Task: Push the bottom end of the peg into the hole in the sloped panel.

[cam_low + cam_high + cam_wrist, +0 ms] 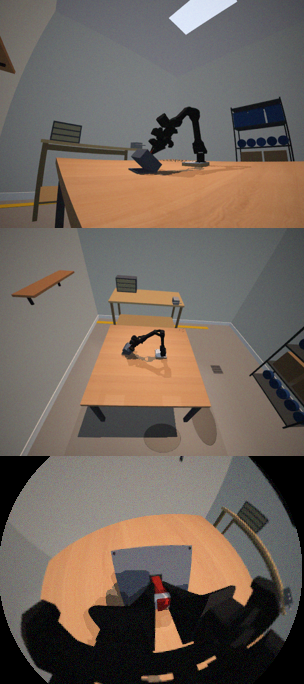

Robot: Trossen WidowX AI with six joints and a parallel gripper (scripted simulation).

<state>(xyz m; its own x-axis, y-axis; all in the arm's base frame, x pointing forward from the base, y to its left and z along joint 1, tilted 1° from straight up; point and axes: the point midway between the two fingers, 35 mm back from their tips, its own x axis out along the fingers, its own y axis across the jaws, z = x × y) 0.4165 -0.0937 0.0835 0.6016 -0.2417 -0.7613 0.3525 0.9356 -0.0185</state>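
The sloped panel is 3 cm ahead of my gripper tip, 1 cm to the right of it and 3 cm below it. Round my gripper tip: red peg 1 cm behind, 1 cm above.
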